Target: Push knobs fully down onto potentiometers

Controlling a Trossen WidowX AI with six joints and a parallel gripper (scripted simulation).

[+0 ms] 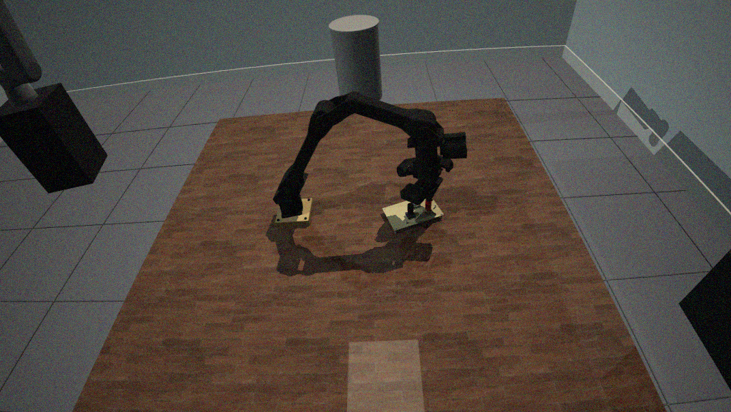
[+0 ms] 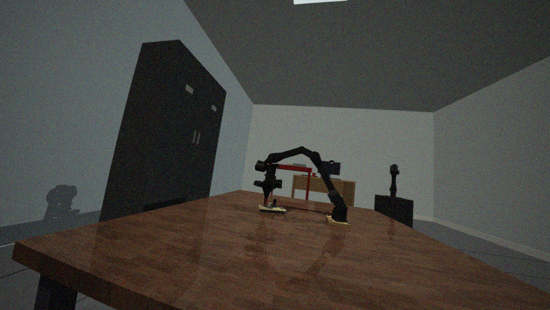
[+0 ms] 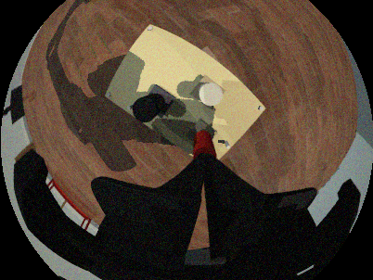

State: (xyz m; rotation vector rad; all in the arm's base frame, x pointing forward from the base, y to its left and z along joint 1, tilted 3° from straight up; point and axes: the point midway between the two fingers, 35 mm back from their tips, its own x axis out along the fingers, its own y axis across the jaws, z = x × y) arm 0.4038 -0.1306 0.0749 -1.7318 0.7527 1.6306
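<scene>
The red knob is 10 mm below my gripper tip. The rest, counted from my gripper tip: dark knob 60 mm behind, 20 mm below.
</scene>
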